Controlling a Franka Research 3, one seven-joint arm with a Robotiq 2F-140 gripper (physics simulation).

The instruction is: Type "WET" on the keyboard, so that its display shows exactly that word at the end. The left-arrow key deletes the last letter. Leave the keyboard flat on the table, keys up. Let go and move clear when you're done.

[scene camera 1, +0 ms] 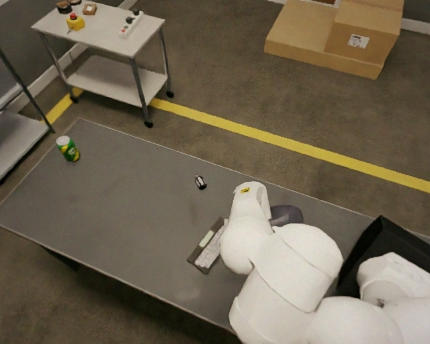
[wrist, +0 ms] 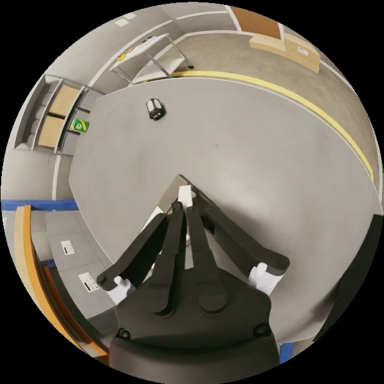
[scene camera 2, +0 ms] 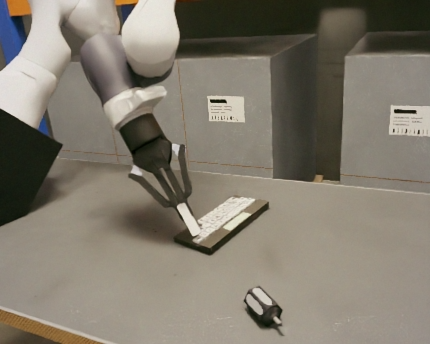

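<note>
The keyboard (scene camera 1: 216,223) (scene camera 2: 210,248) (wrist: 175,186) lies flat on the table, keys up. It is a dark, narrow board with white keys and a pale display (scene camera 1: 206,238) (scene camera 2: 237,221). The display's text is too blurred to read. My gripper (scene camera 2: 195,234) (wrist: 185,193) is shut and empty. Its white fingertips are at the keys near the keyboard's left end in the scene camera 2 view; whether they touch a key I cannot tell. The arm hides the gripper in the scene camera 1 view, and the fingers hide many of the keys in the wrist view.
A small black and white device (scene camera 1: 200,182) (scene camera 2: 262,306) (wrist: 155,108) lies on the table (scene camera 1: 125,200). A green can (scene camera 1: 68,148) (wrist: 79,125) stands toward the far left. A black box-like object (scene camera 1: 367,245) (scene camera 2: 22,170) is near the arm's base.
</note>
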